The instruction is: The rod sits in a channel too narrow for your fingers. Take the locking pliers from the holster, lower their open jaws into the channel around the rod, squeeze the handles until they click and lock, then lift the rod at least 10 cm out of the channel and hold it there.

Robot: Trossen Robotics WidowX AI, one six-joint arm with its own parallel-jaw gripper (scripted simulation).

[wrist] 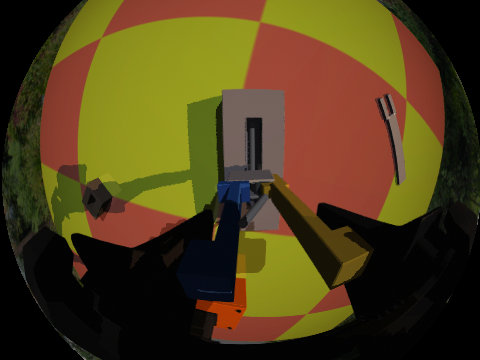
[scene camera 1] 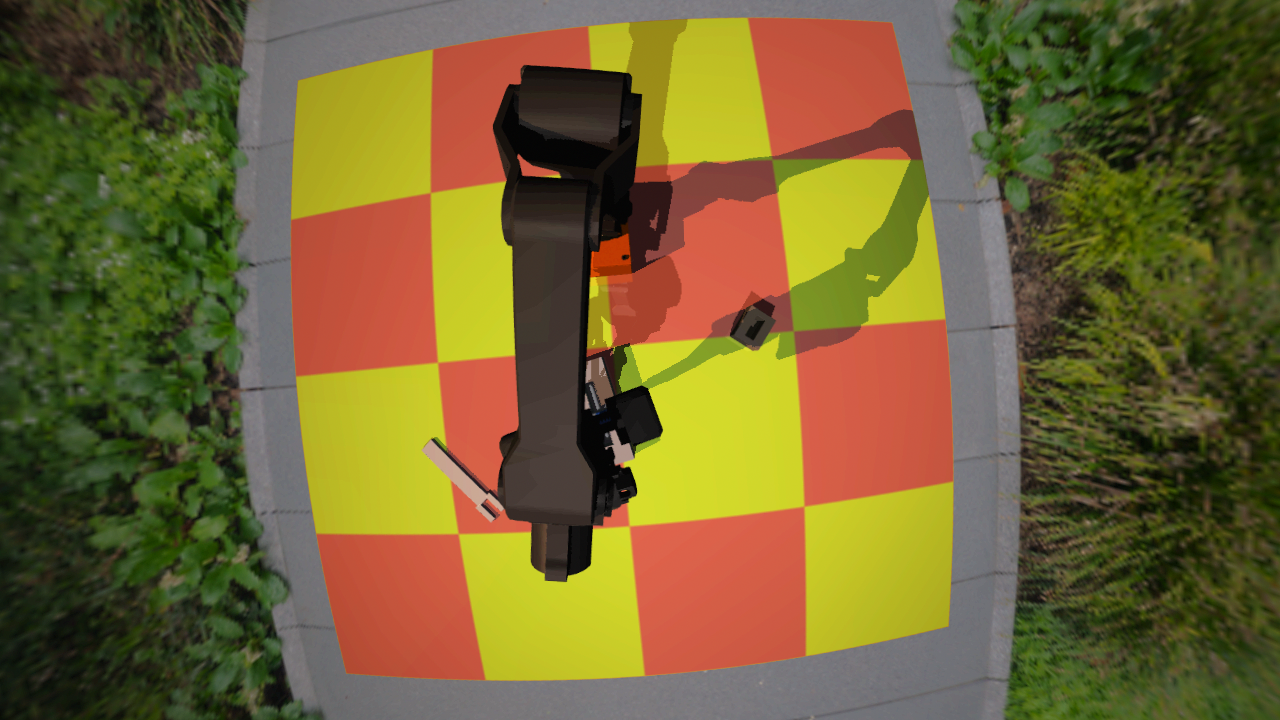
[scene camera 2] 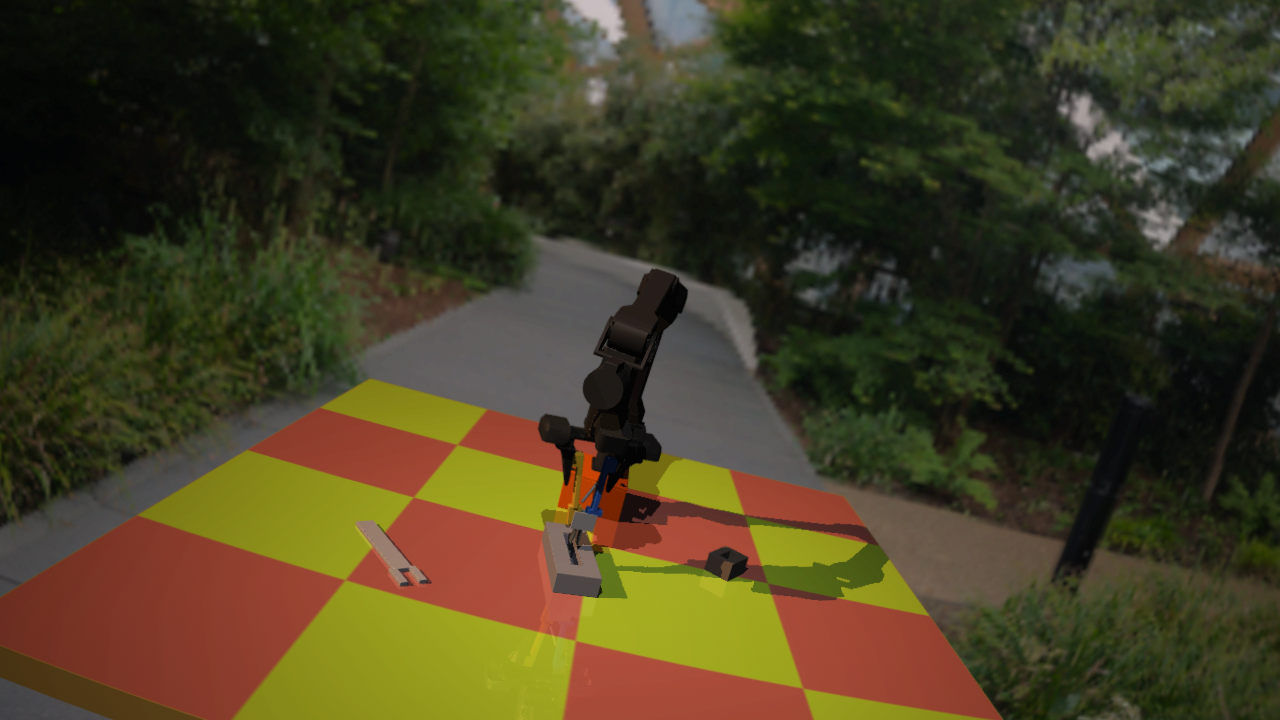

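Forked strip [scene camera 1: 434,452], [scene camera 2: 396,562], [wrist: 393,126]. Holster [scene camera 1: 753,327], [scene camera 2: 726,563], [wrist: 96,197]. Grey channel block [scene camera 2: 582,577]. My gripper [scene camera 1: 588,423], [scene camera 2: 586,488], [wrist: 266,214].
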